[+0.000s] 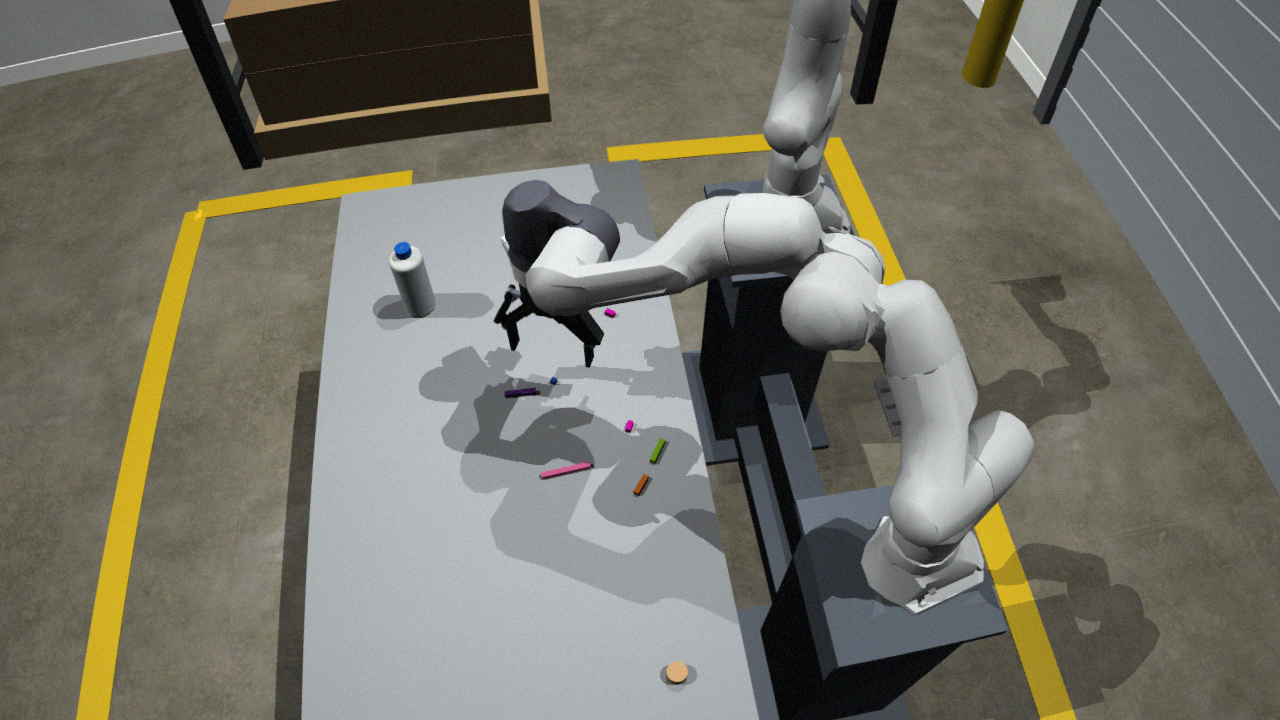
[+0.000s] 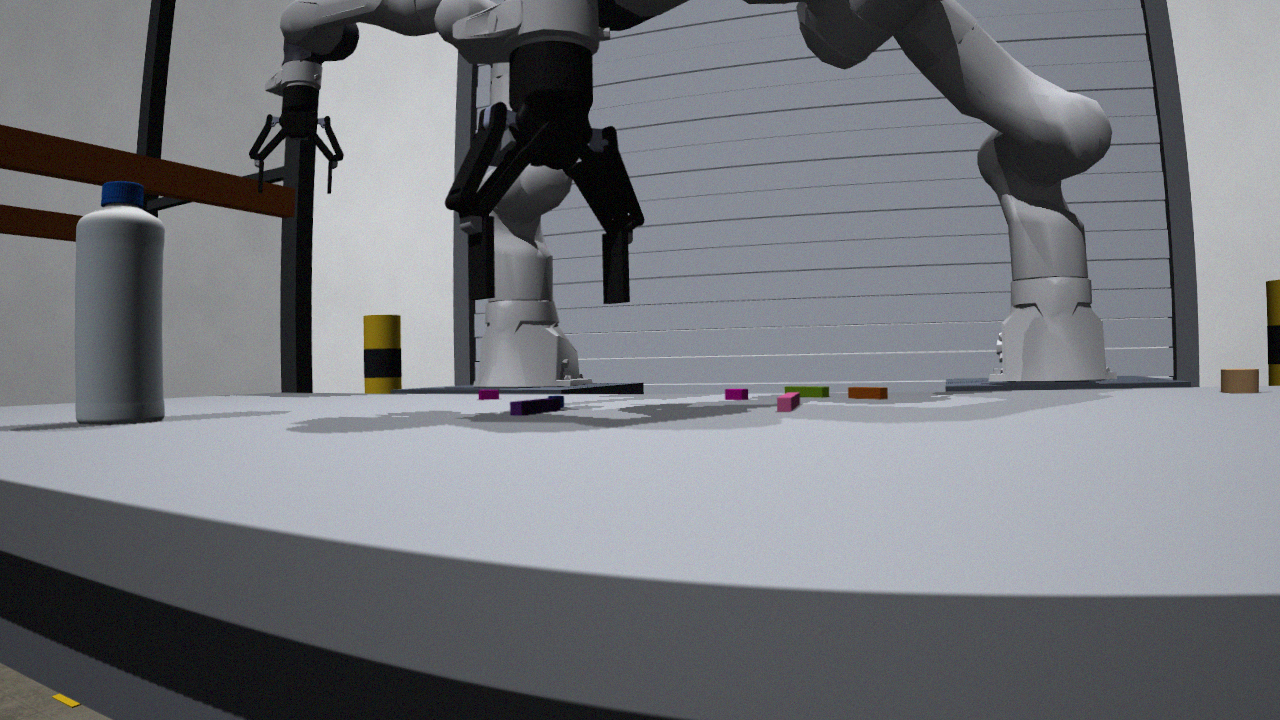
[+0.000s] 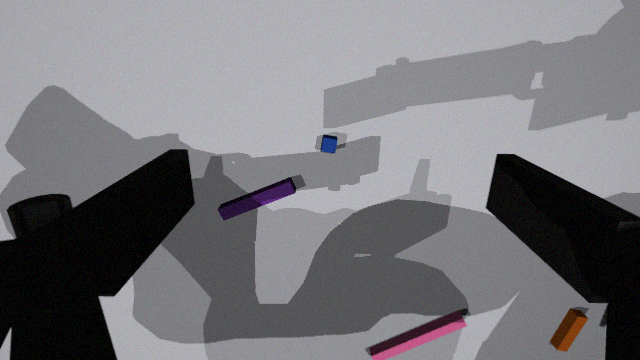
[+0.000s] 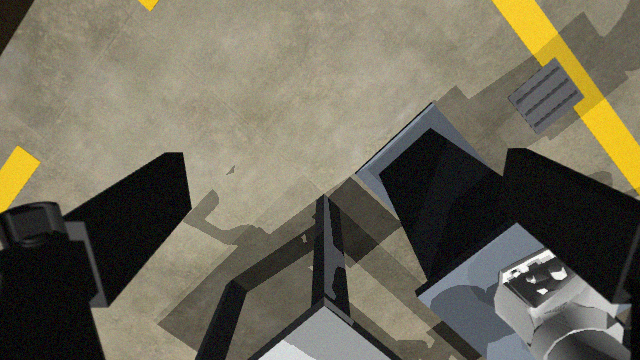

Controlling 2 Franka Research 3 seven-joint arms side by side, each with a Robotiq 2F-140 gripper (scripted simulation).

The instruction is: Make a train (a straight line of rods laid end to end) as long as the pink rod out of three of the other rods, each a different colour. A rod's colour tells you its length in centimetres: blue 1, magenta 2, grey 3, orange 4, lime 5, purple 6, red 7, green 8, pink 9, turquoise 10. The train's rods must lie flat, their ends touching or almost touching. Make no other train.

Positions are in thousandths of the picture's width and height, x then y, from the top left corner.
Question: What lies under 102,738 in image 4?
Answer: My right gripper.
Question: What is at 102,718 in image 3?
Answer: My left gripper.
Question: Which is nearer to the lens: the orange rod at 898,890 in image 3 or the purple rod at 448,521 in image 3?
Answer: The purple rod.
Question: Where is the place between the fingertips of my left gripper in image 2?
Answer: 432,417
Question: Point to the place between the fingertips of my right gripper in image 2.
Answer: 230,266
